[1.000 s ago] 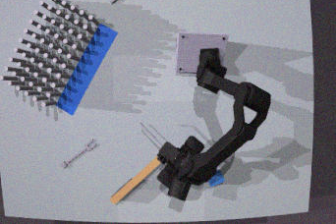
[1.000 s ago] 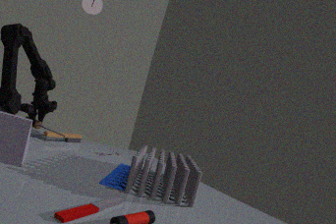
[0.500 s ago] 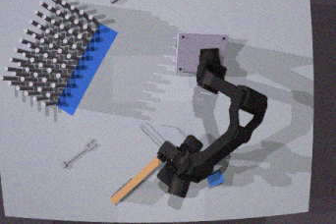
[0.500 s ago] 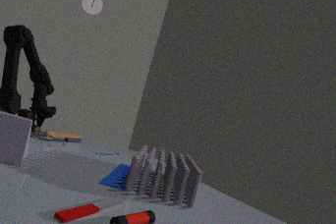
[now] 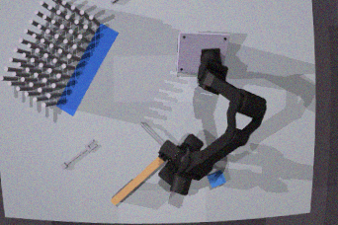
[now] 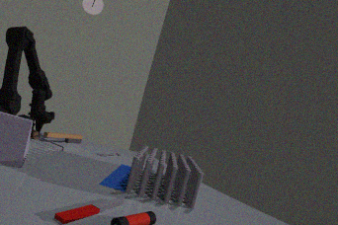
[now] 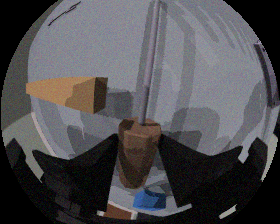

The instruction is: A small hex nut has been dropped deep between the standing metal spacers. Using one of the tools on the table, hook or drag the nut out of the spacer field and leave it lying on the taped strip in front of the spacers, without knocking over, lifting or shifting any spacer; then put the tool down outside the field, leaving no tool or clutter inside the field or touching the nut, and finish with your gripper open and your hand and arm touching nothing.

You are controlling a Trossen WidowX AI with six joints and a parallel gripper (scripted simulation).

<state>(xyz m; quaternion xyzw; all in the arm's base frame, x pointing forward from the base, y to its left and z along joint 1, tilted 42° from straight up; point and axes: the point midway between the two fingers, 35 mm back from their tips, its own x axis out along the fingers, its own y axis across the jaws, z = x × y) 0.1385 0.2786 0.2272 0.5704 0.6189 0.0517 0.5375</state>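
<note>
Right now my gripper tip is 5 cm short of the brown-handled hook tool and 6 cm to the left of it. The rest, counted from my gripper tip: wrench (38 cm ahead, 3 cm to the right, 1 cm below); blue taped strip (32 cm ahead, 35 cm to the right, 1 cm below); hex nut (43 cm ahead, 48 cm to the right, 1 cm below).
</note>
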